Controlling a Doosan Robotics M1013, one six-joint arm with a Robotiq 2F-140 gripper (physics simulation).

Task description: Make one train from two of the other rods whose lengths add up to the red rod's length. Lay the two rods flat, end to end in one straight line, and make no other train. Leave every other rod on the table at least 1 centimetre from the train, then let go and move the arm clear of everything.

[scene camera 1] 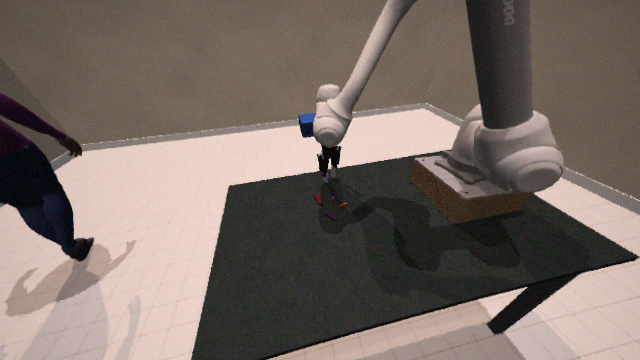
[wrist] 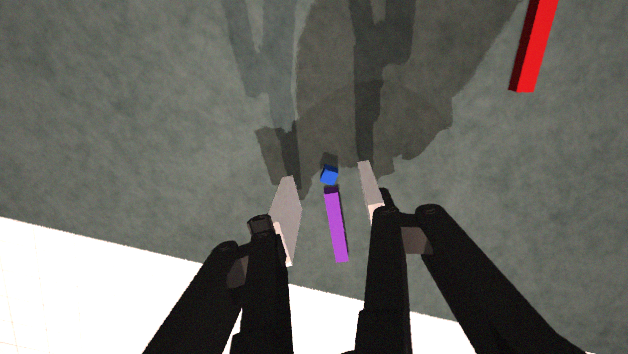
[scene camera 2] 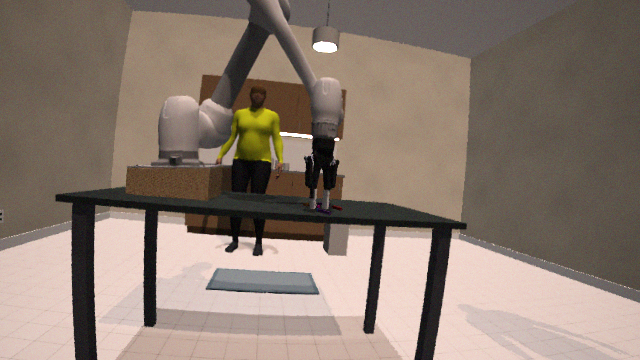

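Where they show: gripper, fingertip midpoint: [scene camera 1: 329,179] [wrist: 328,186] [scene camera 2: 318,208]; arm's base, origin of the base link: [scene camera 1: 466,169] [scene camera 2: 178,165].
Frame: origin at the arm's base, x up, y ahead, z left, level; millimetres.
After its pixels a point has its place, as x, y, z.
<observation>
My gripper [scene camera 1: 329,176] @[-105, 506, -295] [scene camera 2: 319,204] @[-105, 506, -295] [wrist: 328,186] @[-105, 506, -295] is partly open and empty, its fingertips low over the mat. In the wrist view a short blue rod [wrist: 329,175] @[-106, 505, -287] lies between the fingertips. A purple rod [wrist: 336,227] @[-106, 516, -327] lies just behind it, between the finger pads, nearly in line; the blue one looks slightly turned, with a narrow gap between their ends. The red rod [scene camera 1: 317,199] @[-109, 611, -178] [scene camera 2: 337,207] @[-107, 607, -197] [wrist: 535,50] @[-106, 611, -193] lies apart, to the right in the wrist view. A magenta rod [scene camera 1: 333,199] @[-109, 544, -151], an orange rod [scene camera 1: 343,204] @[-106, 517, -101] and another purple rod [scene camera 1: 330,215] @[-106, 594, -62] lie apart from the gripper.
The dark table top [scene camera 1: 270,280] @[-116, 870, 116] [scene camera 2: 400,214] @[-116, 842, -260] ends behind the fingers in the wrist view. The arm's base stands on a brown block [scene camera 1: 470,209] @[-47, 126, 152] [scene camera 2: 170,181] @[-58, -3, -138]. One person [scene camera 1: 30,175] stands left in scene camera 1, another [scene camera 2: 256,135] behind the table in scene camera 2.
</observation>
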